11 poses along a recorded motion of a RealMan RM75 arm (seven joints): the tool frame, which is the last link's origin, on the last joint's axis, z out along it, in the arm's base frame.
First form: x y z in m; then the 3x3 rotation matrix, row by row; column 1 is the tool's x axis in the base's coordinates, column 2 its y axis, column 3 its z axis. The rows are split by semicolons.
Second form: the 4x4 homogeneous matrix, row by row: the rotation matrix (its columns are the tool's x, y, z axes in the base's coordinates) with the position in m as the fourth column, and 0 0 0 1 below. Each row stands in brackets. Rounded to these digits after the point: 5 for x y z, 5 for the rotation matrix.
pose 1, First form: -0.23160, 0.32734, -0.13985; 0.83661, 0.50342, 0.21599; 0.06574, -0.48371, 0.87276; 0.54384, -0.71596, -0.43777
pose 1, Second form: [[0.83661, 0.50342, 0.21599, -0.23160], [0.06574, -0.48371, 0.87276, 0.32734], [0.54384, -0.71596, -0.43777, -0.13985], [0, 0, 0, 1]]
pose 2, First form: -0.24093, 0.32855, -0.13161; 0.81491, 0.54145, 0.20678; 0.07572, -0.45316, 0.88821; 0.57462, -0.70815, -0.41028
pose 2, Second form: [[0.81491, 0.54145, 0.20678, -0.24093], [0.07572, -0.45316, 0.88821, 0.32855], [0.57462, -0.70815, -0.41028, -0.13161], [0, 0, 0, 1]]
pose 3, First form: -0.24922, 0.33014, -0.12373; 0.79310, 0.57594, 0.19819; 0.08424, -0.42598, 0.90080; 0.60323, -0.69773, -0.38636
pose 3, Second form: [[0.79310, 0.57594, 0.19819, -0.24922], [0.08424, -0.42598, 0.90080, 0.33014], [0.60323, -0.69773, -0.38636, -0.12373], [0, 0, 0, 1]]
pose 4, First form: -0.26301, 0.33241, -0.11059; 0.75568, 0.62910, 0.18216; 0.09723, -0.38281, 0.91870; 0.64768, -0.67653, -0.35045
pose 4, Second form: [[0.75568, 0.62910, 0.18216, -0.26301], [0.09723, -0.38281, 0.91870, 0.33241], [0.64768, -0.67653, -0.35045, -0.11059], [0, 0, 0, 1]]
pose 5, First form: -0.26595, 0.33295, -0.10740; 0.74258, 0.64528, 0.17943; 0.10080, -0.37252, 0.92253; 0.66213, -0.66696, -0.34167
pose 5, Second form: [[0.74258, 0.64528, 0.17943, -0.26595], [0.10080, -0.37252, 0.92253, 0.33295], [0.66213, -0.66696, -0.34167, -0.10740], [0, 0, 0, 1]]
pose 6, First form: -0.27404, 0.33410, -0.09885; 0.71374, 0.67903, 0.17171; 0.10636, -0.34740, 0.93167; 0.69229, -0.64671, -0.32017
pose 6, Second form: [[0.71374, 0.67903, 0.17171, -0.27404], [0.10636, -0.34740, 0.93167, 0.33410], [0.69229, -0.64671, -0.32017, -0.09885], [0, 0, 0, 1]]
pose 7, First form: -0.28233, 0.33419, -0.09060; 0.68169, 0.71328, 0.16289; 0.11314, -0.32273, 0.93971; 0.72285, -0.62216, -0.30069
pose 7, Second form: [[0.68169, 0.71328, 0.16289, -0.28233], [0.11314, -0.32273, 0.93971, 0.33419], [0.72285, -0.62216, -0.30069, -0.09060], [0, 0, 0, 1]]
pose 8, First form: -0.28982, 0.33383, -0.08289; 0.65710, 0.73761, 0.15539; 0.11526, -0.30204, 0.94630; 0.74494, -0.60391, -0.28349
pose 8, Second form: [[0.65710, 0.73761, 0.15539, -0.28982], [0.11526, -0.30204, 0.94630, 0.33383], [0.74494, -0.60391, -0.28349, -0.08289], [0, 0, 0, 1]]
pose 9, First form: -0.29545, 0.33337, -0.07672; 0.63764, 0.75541, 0.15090; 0.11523, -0.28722, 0.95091; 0.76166, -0.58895, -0.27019
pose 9, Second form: [[0.63764, 0.75541, 0.15090, -0.29545], [0.11523, -0.28722, 0.95091, 0.33337], [0.76166, -0.58895, -0.27019, -0.07672], [0, 0, 0, 1]]
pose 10, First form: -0.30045, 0.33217, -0.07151; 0.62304, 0.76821, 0.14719; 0.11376, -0.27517, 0.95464; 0.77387, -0.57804, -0.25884
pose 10, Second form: [[0.62304, 0.76821, 0.14719, -0.30045], [0.11376, -0.27517, 0.95464, 0.33217], [0.77387, -0.57804, -0.25884, -0.07151], [0, 0, 0, 1]]
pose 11, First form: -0.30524, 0.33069, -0.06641; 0.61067, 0.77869, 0.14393; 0.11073, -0.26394, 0.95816; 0.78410, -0.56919, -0.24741
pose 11, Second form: [[0.61067, 0.77869, 0.14393, -0.30524], [0.11073, -0.26394, 0.95816, 0.33069], [0.78410, -0.56919, -0.24741, -0.06641], [0, 0, 0, 1]]
